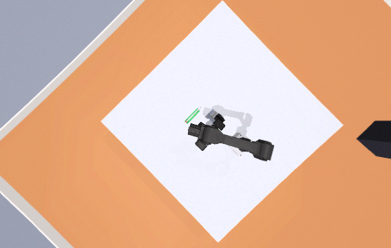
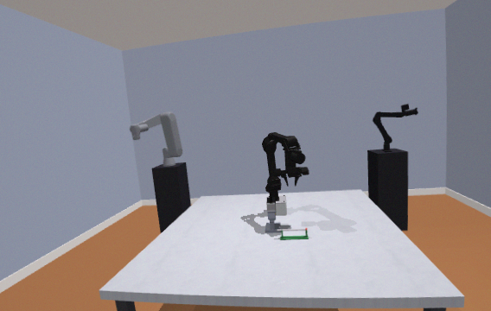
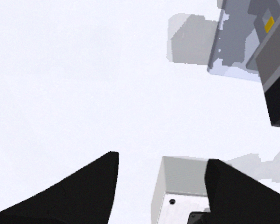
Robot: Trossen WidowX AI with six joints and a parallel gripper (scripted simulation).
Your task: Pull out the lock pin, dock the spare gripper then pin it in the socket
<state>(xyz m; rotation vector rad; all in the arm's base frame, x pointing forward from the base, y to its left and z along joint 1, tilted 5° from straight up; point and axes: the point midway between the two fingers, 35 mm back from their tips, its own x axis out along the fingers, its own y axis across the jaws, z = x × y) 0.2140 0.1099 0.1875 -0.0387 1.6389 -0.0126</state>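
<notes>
My gripper tip is now 20 cm above the green strip, 17 cm short of it and 1 cm to the left of it. Also, from my gripper tip: spare gripper 12 cm to the right, 11 cm below, 4 cm ahead; then bluish-grey socket 18 cm below, 12 cm to the right, 5 cm ahead.
</notes>
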